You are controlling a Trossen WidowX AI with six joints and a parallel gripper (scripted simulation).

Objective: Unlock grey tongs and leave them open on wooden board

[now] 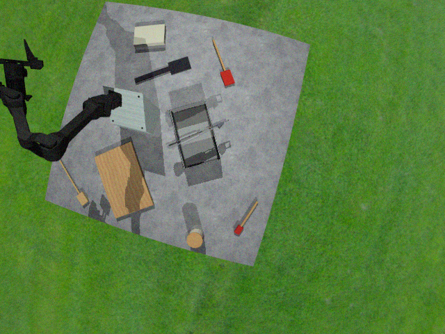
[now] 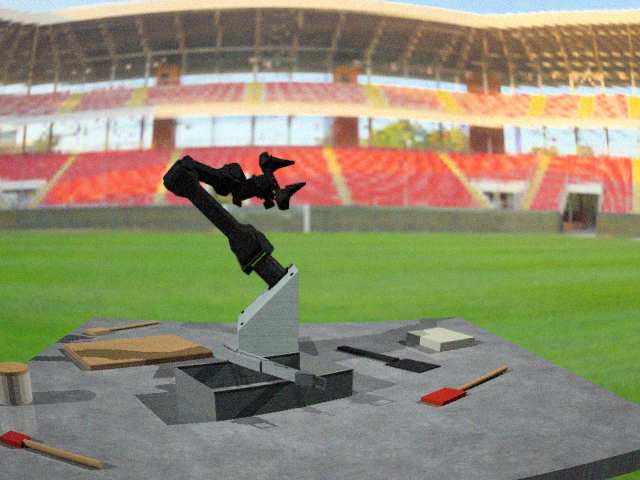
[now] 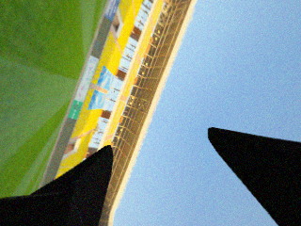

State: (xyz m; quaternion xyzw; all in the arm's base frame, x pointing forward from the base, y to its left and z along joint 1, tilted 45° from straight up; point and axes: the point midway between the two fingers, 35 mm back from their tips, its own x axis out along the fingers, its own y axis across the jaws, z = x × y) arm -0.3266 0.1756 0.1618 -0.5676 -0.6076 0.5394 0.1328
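Now: gripper tip 680 mm short of the roasting tin, 450 mm above it and 50 mm to the left of it. From my gripper tip the other things lie so: cream block: 470 mm below, 390 mm to the left, 200 mm ahead; wooden board: 470 mm below, 420 mm to the right, 390 mm ahead; black spatula: 480 mm below, 380 mm ahead, 230 mm to the left.
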